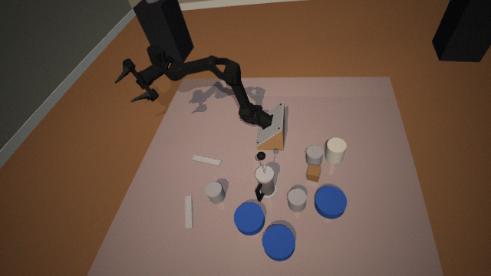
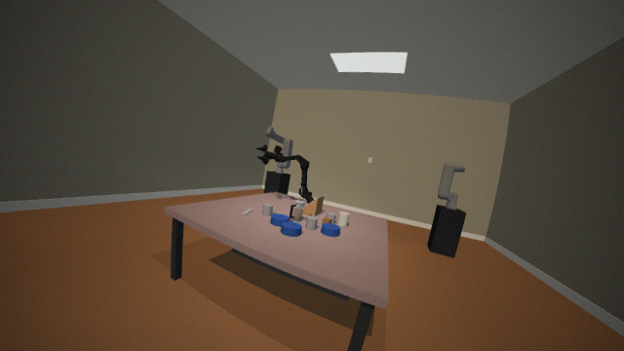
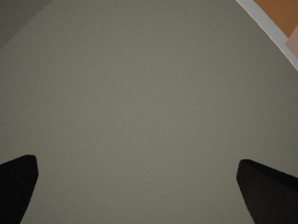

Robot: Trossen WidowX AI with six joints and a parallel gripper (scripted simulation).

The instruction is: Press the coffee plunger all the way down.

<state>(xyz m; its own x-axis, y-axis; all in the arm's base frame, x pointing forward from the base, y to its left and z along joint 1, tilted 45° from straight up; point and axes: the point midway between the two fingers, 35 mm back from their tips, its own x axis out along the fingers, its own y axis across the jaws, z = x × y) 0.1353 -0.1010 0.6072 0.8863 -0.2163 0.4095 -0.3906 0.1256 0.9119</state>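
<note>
The coffee press is 130 mm ahead of my gripper tip, 560 mm to the left of it and 300 mm below it. From my gripper tip the other things lie so: white cylinder (100 mm behind, 840 mm to the left, 380 mm below); brown cube (10 mm ahead, 760 mm to the left, 400 mm below).
</note>
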